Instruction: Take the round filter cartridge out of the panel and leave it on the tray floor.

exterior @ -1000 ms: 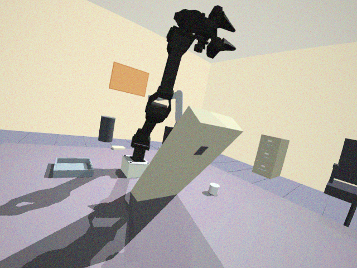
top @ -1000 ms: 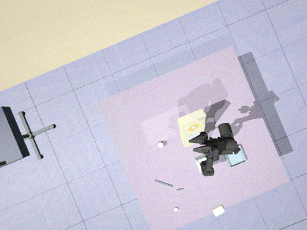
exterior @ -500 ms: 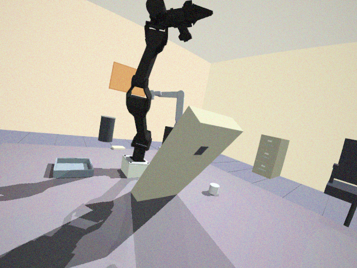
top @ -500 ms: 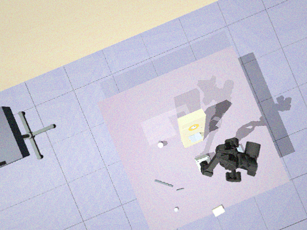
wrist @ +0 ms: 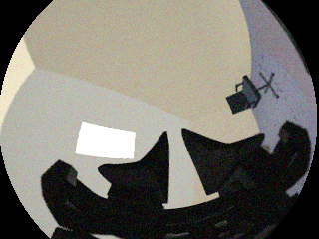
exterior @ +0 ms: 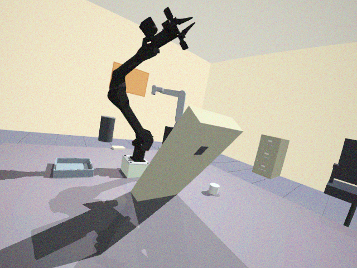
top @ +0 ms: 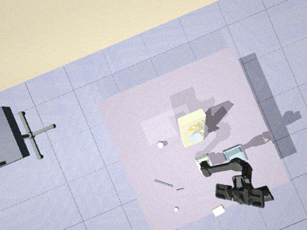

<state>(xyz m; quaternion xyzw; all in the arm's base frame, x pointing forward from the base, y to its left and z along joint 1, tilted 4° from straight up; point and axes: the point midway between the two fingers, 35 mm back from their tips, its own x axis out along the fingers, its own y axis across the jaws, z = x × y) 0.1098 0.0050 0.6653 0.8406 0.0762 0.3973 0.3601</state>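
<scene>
Right now my gripper tip is 49 cm above the grey-white filter cartridge, 22 cm short of it and 7 cm to the left of it. Round my gripper tip: white block (74 cm below, 60 cm behind, 2 cm to the right); then cream service panel (57 cm below, 17 cm ahead, 7 cm to the right); then pale blue tray (74 cm below, 34 cm to the right, 22 cm behind).
</scene>
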